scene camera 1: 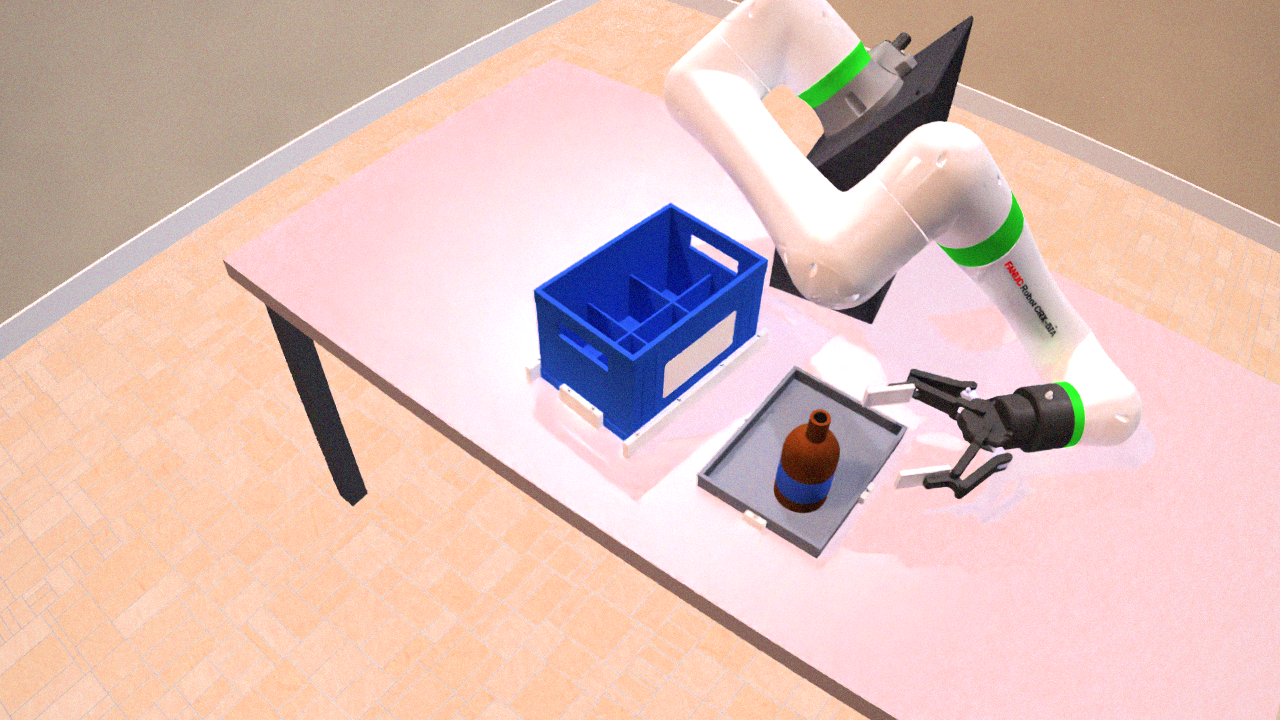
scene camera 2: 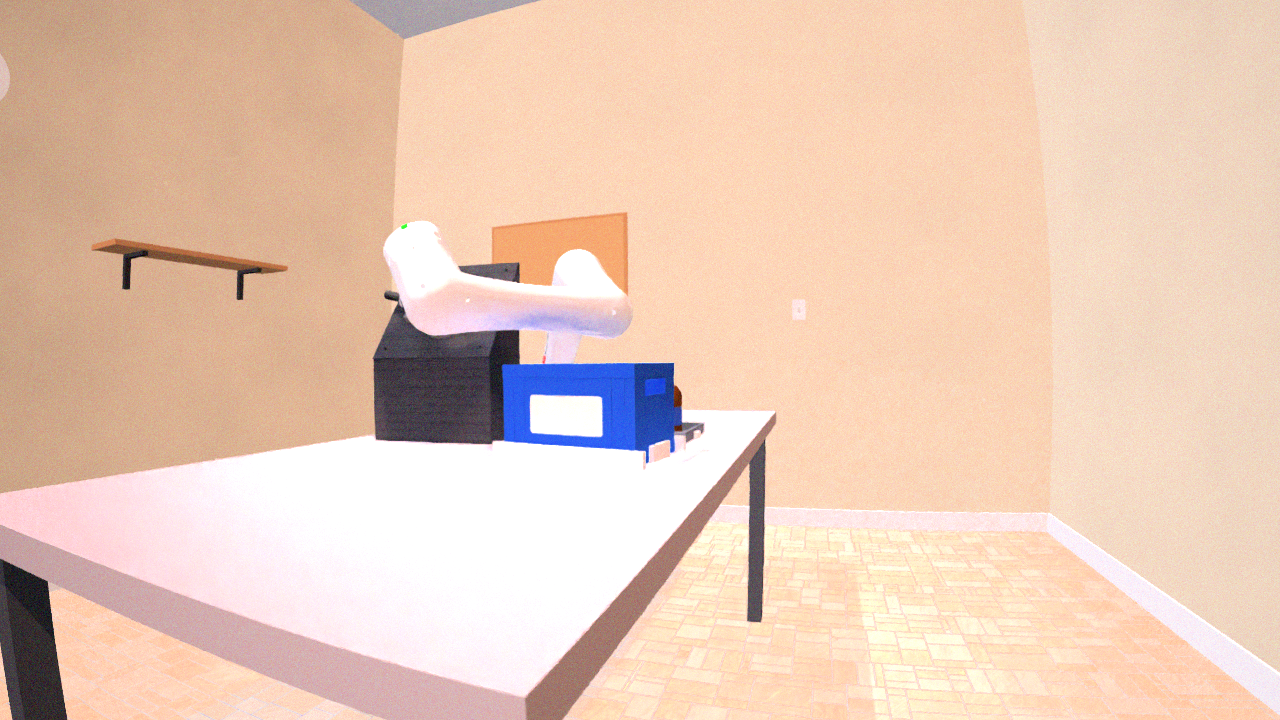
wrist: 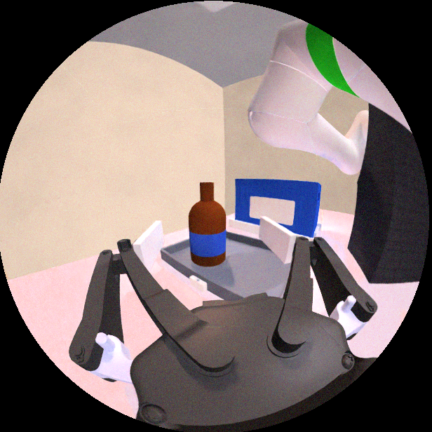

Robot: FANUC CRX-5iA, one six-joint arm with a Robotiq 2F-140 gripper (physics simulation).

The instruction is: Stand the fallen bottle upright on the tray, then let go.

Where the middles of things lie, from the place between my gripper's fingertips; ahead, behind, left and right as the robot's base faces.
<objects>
The brown bottle (scene camera 1: 810, 454) lies 70 mm ahead of my hand, 60 mm to the right of it and 20 mm below it.
</objects>
